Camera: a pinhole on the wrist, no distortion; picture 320 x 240 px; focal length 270.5 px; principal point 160.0 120.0 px. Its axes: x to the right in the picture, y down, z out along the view. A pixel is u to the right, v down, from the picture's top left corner.
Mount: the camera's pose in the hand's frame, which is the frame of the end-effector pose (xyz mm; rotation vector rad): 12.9 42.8 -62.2 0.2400 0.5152 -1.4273
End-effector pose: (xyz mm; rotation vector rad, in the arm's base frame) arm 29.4 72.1 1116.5 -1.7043 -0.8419 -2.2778
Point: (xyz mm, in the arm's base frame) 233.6 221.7 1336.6
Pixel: 31.8 199.1
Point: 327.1 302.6 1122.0
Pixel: 76.5 28.8
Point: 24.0 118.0 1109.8
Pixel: 250.5 38.7
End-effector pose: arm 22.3 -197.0 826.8 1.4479 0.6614 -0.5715
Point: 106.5 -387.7 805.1
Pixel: 32.2 136.4
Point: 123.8 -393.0 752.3
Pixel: 67.5 179.9
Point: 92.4 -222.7 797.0
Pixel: 85.0 229.8
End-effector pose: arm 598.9 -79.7 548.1 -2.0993 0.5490 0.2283
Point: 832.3 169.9 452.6
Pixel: 176.4 169.0
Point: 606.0 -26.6 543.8
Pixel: 175.1 18.1
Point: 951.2 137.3 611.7
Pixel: 309.2 203.5
